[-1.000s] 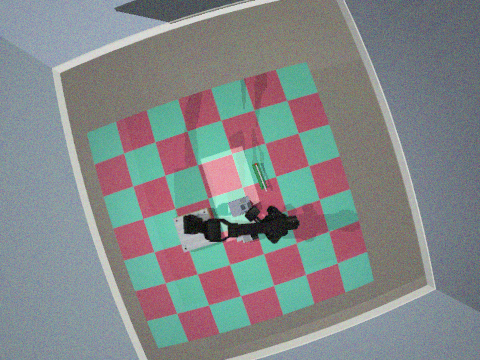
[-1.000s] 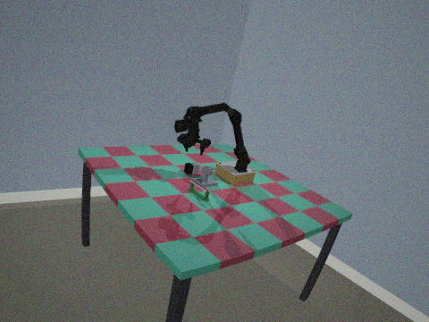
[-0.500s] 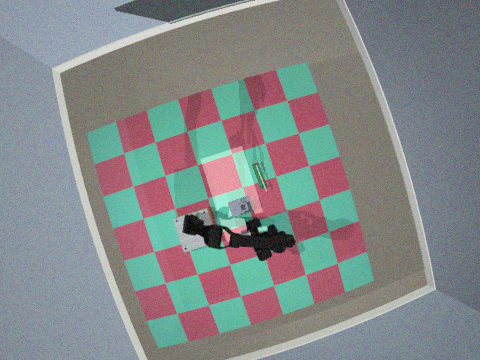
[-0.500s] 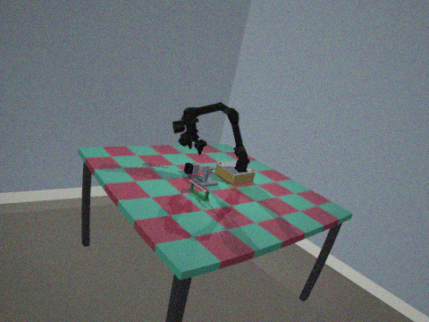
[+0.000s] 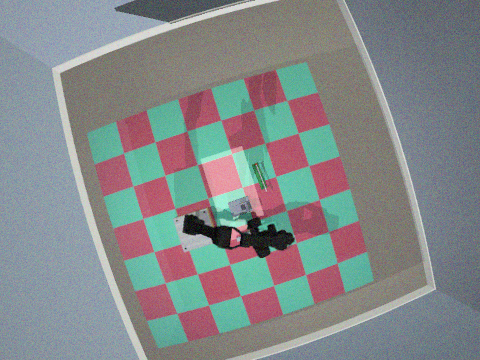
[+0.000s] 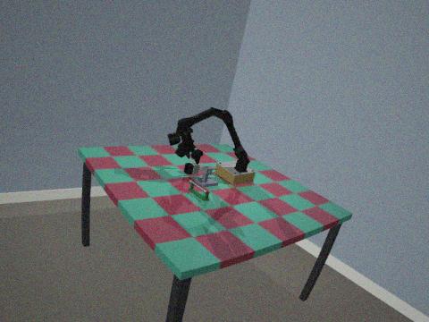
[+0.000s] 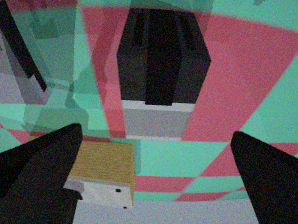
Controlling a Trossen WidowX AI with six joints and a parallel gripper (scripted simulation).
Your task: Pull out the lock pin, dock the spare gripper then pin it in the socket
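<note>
Now: the spare gripper 5 cm below my gripper tip and 1 cm behind it. From my gripper tip the other things lie so: mount: 16 cm to the left, 2 cm below, 2 cm behind; cradle: 29 cm to the left, 10 cm ahead, 5 cm below.
</note>
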